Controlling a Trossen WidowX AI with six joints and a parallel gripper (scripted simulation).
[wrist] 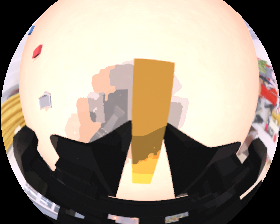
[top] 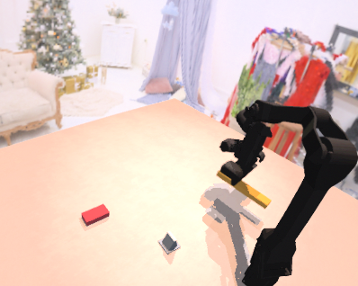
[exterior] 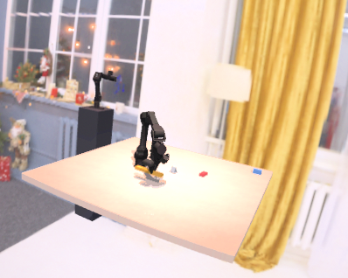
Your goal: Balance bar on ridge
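Right now my gripper tip is 30 mm past the bar. Round my gripper tip: blue block (530 mm ahead, 700 mm to the left, 50 mm below); red block (210 mm ahead, 370 mm to the left, 60 mm below).
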